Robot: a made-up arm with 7 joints.
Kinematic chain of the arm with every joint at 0, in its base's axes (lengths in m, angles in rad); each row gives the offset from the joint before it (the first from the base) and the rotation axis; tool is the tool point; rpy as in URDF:
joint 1: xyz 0.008 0 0.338 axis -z
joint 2: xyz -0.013 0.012 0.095 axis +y
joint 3: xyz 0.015 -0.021 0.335 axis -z
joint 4: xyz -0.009 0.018 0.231 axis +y
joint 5: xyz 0.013 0 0.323 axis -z
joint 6: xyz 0 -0.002 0.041 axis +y
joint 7: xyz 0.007 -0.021 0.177 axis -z
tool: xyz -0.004 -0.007 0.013 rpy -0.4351 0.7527 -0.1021
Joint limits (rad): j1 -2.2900..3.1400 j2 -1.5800..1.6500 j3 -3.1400..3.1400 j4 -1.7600..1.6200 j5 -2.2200..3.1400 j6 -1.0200..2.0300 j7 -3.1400..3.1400
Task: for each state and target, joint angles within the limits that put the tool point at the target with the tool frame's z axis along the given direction. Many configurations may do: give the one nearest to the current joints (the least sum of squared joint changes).
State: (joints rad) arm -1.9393 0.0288 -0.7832 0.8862 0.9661 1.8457 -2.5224
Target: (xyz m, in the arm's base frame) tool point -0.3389 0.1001 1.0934 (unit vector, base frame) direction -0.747 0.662 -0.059
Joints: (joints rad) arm -2.2900 0.1023 -1.0926 0.7520 0.7381 1.8943 -3.1301
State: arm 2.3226 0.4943 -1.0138 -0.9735 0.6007 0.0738 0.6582
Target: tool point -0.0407 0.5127 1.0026 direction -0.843 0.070 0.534
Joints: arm 2.5169 0.0199 -0.7891 -1.7438 0.8984 0.8781 0.6380
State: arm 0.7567 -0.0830 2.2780 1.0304 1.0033 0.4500 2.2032
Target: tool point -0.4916 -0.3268 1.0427 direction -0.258 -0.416 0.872
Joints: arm 0.4609 -0.2135 2.0161 1.4427 1.2007 -0.3433 2.6379
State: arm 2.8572 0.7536 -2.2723 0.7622 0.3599 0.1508 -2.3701
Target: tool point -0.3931 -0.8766 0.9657 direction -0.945 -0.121 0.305
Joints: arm 2.0579 1.1104 -2.2156 0.2111 0.3569 -0.2223 -2.3657
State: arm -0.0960 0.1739 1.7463 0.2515 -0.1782 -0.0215 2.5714
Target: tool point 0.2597 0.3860 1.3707 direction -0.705 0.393 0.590
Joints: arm -0.1616 0.3064 1.6482 -0.5972 -0.3209 -0.3621 2.3105
